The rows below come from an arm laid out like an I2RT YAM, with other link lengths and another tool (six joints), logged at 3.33 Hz.
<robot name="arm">
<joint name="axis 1" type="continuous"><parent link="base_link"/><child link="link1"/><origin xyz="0 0 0.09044"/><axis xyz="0 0 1"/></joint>
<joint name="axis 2" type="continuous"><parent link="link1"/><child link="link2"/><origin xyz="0.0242 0.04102 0.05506"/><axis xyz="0 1 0"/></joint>
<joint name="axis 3" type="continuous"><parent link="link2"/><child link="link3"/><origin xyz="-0.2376 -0.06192 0"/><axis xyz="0 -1 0"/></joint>
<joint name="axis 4" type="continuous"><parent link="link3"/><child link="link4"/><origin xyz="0.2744 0.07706 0.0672"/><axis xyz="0 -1 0"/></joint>
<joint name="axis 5" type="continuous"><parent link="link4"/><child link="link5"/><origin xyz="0.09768 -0.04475 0.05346"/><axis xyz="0 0 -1"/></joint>
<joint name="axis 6" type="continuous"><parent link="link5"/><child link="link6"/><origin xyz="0.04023 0 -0.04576"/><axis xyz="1 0 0"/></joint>
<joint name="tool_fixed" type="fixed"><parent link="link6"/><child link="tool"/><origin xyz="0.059 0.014 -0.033" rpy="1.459 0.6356 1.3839"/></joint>
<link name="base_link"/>
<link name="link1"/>
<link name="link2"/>
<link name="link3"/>
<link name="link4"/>
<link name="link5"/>
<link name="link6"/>
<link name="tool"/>
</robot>
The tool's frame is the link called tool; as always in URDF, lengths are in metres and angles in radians. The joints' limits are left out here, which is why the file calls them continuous.
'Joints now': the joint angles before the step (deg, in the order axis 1, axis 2, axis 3, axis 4, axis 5, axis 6). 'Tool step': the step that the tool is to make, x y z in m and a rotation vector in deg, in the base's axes. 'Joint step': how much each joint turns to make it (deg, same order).
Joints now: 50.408 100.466 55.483 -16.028 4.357 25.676
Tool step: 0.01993 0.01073 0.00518 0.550 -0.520 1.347
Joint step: -1.362 3.579 5.248 -0.759 -1.296 -2.384
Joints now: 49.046 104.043 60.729 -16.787 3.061 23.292
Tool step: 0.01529 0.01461 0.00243 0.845 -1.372 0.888
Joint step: -0.228 3.532 4.510 0.624 -0.158 -1.206
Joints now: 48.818 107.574 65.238 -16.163 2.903 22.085
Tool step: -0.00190 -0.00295 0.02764 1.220 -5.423 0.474
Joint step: 0.705 -6.099 -2.750 1.246 2.875 -1.651
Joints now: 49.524 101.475 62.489 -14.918 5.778 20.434
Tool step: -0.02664 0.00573 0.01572 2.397 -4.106 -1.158
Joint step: 4.238 -6.302 -5.329 3.007 4.691 3.207
